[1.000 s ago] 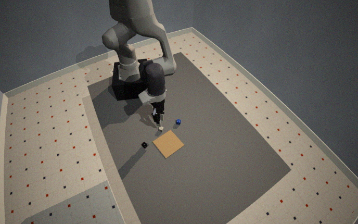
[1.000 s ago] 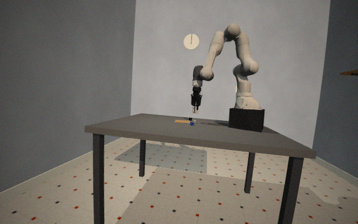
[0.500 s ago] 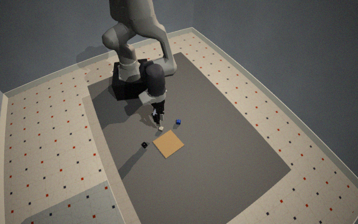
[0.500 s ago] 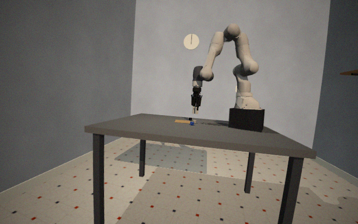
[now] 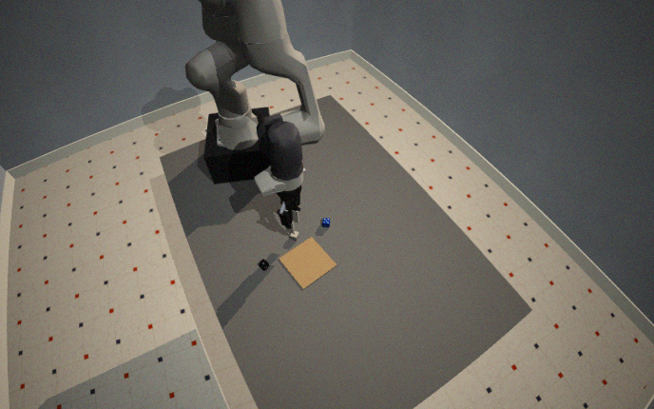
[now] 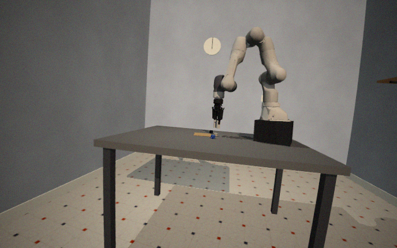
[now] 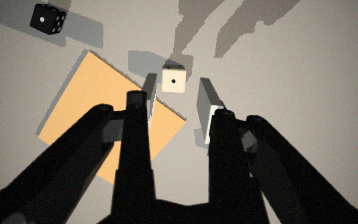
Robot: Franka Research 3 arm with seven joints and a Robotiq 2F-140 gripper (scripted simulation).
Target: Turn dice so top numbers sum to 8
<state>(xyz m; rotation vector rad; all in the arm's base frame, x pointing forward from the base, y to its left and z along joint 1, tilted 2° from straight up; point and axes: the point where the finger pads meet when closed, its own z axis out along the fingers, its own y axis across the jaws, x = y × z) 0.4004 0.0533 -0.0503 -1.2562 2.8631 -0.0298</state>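
The white die is 9 cm below my hand. Round my hand: blue die 12 cm to the left, 9 cm below; then black die 7 cm ahead, 13 cm to the right, 9 cm below; then tan mat 11 cm ahead, 10 cm below.
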